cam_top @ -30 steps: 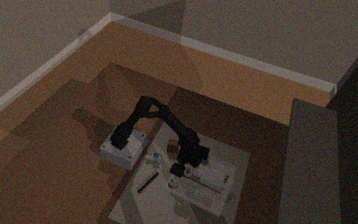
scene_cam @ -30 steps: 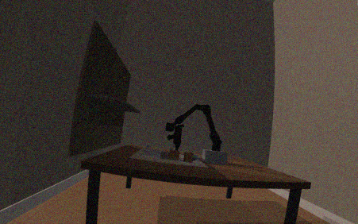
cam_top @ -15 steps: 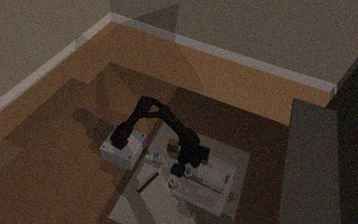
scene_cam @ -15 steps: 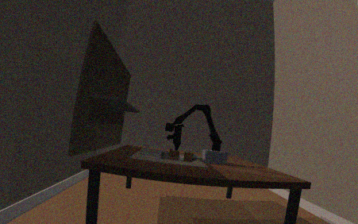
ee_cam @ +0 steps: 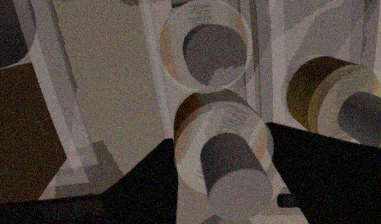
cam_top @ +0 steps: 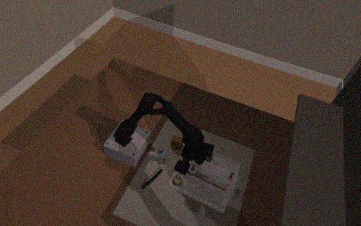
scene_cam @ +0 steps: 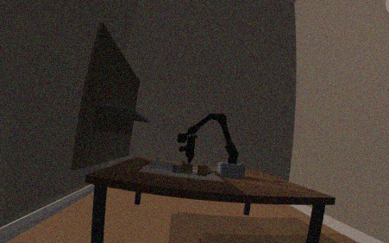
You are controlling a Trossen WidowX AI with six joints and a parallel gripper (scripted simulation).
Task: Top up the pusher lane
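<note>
Right now the lane fixture is 140 mm ahead of my gripper tip, 40 mm to the left of it and 40 mm below it. Also, from my gripper tip: black stick 100 mm behind, 140 mm to the right, 50 mm below.
</note>
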